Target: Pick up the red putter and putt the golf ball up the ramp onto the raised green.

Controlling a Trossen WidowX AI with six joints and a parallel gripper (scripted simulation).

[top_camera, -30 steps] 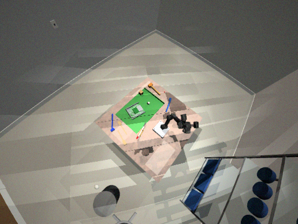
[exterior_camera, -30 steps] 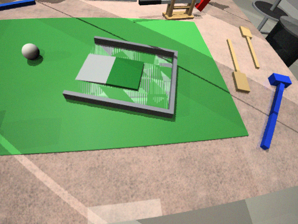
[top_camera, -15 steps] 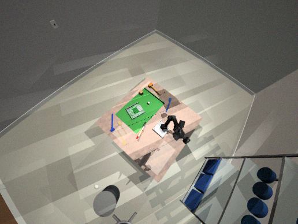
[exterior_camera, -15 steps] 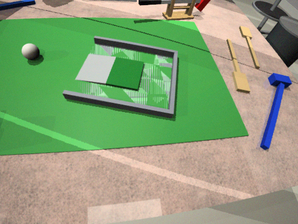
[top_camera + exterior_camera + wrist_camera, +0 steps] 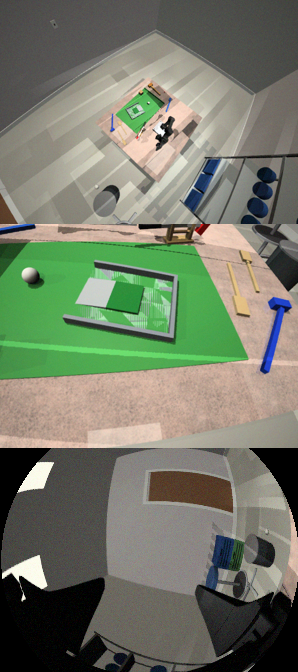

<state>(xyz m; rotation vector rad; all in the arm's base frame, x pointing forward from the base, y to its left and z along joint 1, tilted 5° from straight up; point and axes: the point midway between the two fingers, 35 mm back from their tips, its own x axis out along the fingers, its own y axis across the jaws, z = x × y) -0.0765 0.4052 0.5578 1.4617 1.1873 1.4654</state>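
Right now the red putter is 30 cm ahead of my gripper tip, 13 cm to the right of it and 58 cm below it. Round my gripper tip: blue putter 73 cm ahead, 10 cm to the left, 62 cm below; white golf ball 57 cm ahead, 57 cm to the right, 61 cm below.
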